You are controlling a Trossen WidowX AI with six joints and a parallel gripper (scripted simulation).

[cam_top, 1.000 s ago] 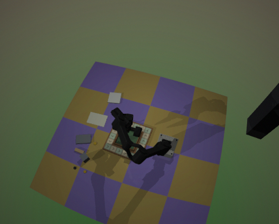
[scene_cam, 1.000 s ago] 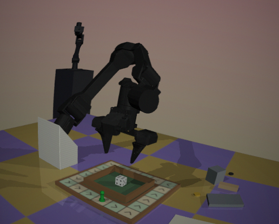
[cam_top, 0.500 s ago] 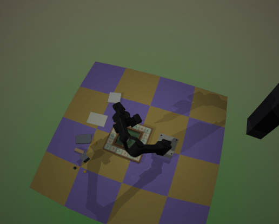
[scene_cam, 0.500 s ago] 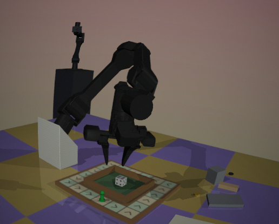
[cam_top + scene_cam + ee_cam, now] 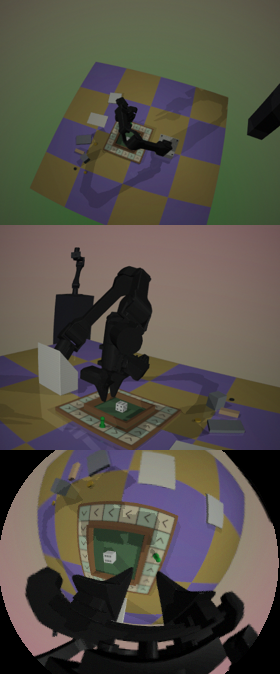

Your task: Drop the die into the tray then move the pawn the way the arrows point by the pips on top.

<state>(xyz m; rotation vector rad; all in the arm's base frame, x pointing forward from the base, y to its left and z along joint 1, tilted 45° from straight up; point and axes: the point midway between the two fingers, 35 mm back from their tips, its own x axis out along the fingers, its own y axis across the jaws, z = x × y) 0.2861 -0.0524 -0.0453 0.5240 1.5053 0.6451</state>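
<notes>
My gripper tip is now 1 cm short of the green pawn, 3 cm to the left of it and 6 cm above it. The rest, counted from my gripper tip: grey slab (30 cm ahead, 21 cm to the left, 8 cm below); then green sunken tray (2 cm behind, 8 cm to the left, 8 cm below); then white die (2 cm behind, 9 cm to the left, 6 cm below).
</notes>
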